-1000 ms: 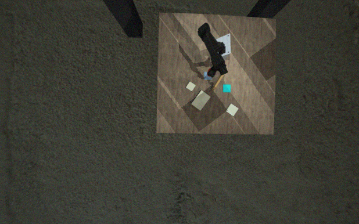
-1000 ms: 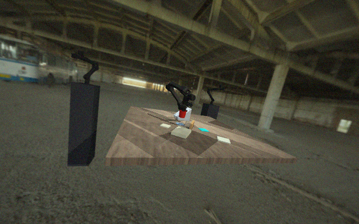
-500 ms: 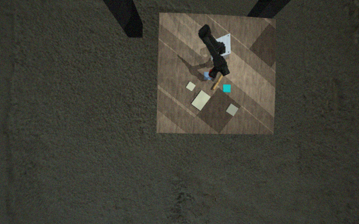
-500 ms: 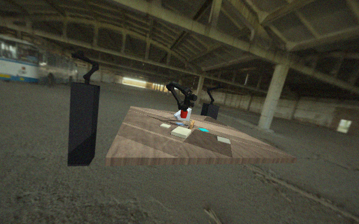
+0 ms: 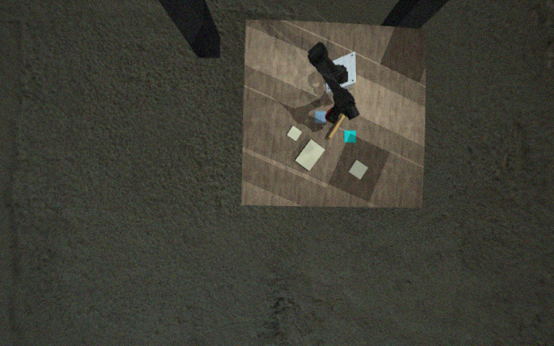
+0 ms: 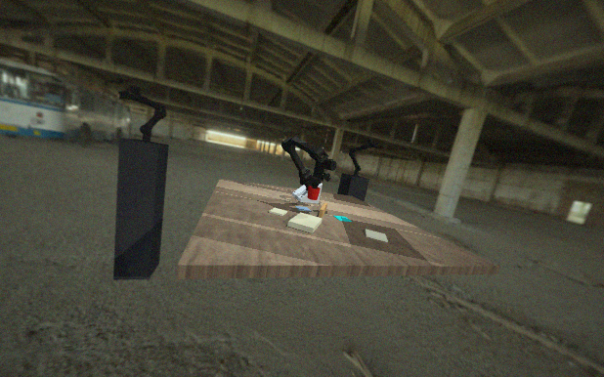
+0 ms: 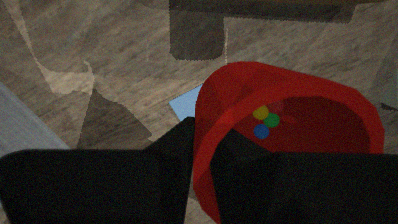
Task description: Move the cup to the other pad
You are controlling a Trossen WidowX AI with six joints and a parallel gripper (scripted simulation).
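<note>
The teal pad lies 130 mm ahead of my gripper tip, 160 mm to the left of it and 120 mm below it. The rest, counted from my gripper tip: tan wooden stick 60 mm ahead, 50 mm to the left, 100 mm below; then light blue pad 50 mm to the right, 120 mm below; then red cup 30 mm ahead, 20 mm to the right.
</note>
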